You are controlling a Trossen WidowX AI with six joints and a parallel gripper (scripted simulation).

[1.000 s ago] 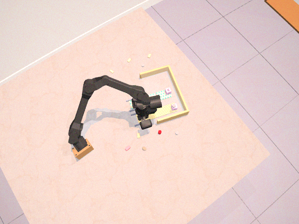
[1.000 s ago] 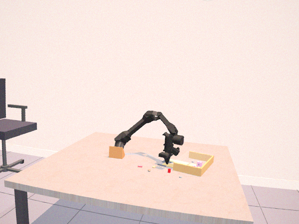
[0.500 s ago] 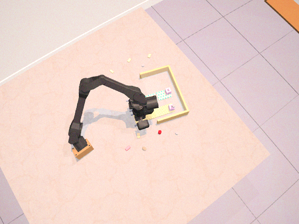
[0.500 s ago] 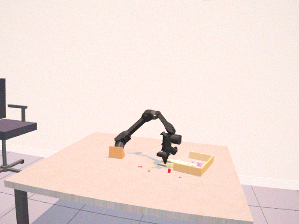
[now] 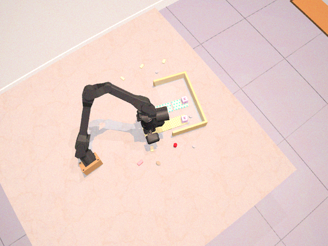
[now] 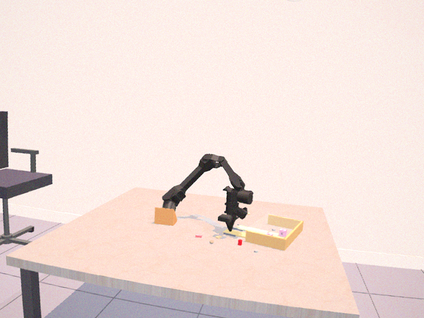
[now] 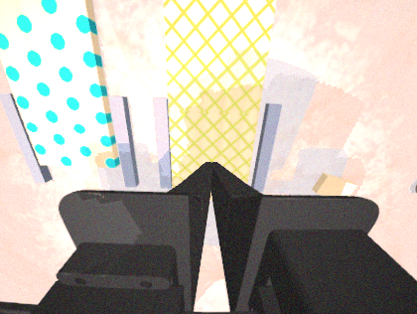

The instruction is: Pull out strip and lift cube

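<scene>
Now: the yellow cross-hatched strip 90 mm ahead of my gripper tip and 30 mm to the right of it. Round my gripper tip: red cylinder (60 mm ahead, 150 mm to the right, 10 mm above); then pink block (140 mm behind, 110 mm to the right).
</scene>
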